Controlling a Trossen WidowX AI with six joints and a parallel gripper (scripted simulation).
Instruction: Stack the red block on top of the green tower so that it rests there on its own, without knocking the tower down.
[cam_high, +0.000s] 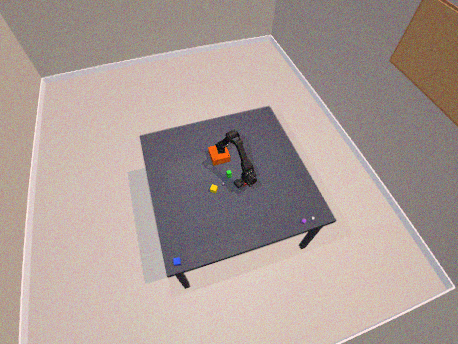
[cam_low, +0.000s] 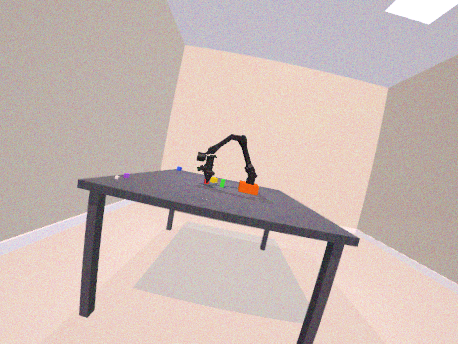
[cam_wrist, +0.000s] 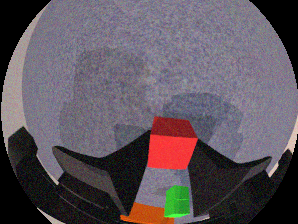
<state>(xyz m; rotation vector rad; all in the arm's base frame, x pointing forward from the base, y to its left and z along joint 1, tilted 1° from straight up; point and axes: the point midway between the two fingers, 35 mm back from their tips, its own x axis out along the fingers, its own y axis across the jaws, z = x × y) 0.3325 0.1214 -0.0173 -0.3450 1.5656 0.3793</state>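
The tiny grey piece is 4 cm behind my gripper tip, 16 cm to the right of it and 1 cm below it. Also, from my gripper tip: purple piece: 40 cm ahead, 36 cm to the left, 1 cm below; then small red block: 1 cm above; then yellow block: 1 cm behind, 25 cm to the right.
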